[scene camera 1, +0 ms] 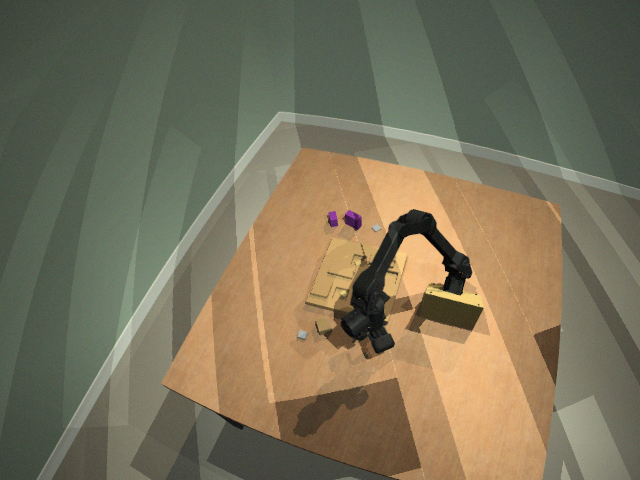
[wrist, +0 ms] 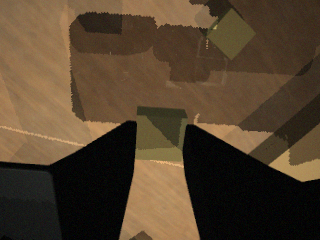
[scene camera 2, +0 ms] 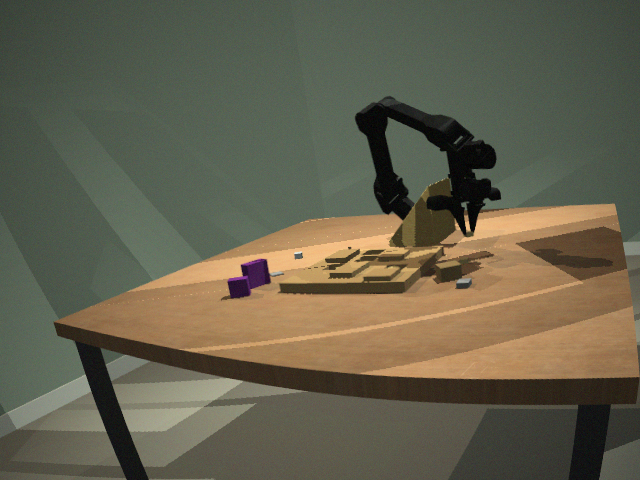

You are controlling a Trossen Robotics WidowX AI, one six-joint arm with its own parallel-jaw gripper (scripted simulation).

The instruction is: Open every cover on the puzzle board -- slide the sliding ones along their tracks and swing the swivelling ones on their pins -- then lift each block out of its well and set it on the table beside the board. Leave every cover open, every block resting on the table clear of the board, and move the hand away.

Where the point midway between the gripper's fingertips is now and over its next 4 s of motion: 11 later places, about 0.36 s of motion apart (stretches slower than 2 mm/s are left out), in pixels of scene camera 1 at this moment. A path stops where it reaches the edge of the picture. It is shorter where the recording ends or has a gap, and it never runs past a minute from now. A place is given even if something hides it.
My gripper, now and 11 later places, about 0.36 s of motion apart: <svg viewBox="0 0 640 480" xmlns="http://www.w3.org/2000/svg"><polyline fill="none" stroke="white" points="372,335 373,337 373,339 373,341 373,339 373,334 373,330 363,319 353,306 346,292 342,284 343,288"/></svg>
